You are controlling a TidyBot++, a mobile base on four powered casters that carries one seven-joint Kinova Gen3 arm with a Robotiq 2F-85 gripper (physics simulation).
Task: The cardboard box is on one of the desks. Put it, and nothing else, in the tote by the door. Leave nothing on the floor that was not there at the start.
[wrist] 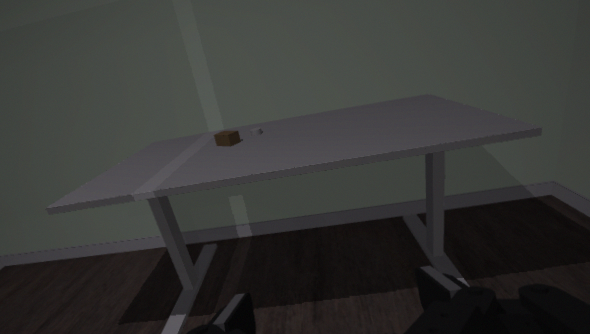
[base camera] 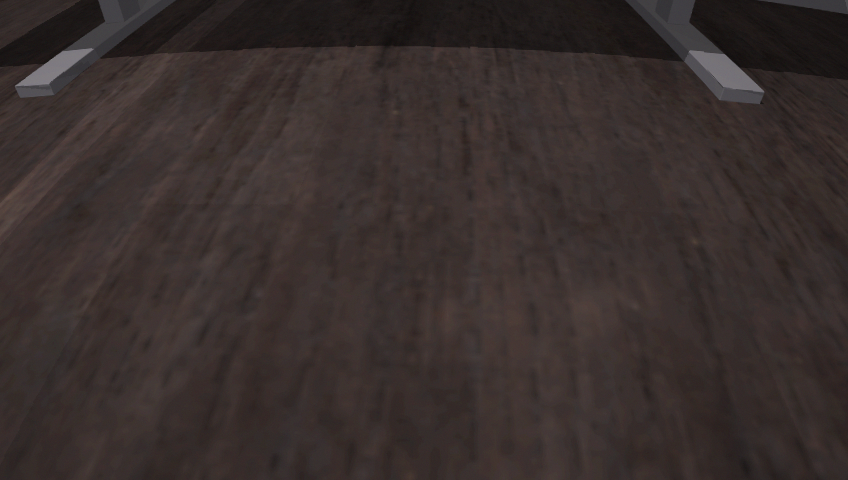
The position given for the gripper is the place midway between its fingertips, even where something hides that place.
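Observation:
You've got the gripper (wrist: 334, 299) in the picture, and there's a grey desk (wrist: 427, 124) there too.

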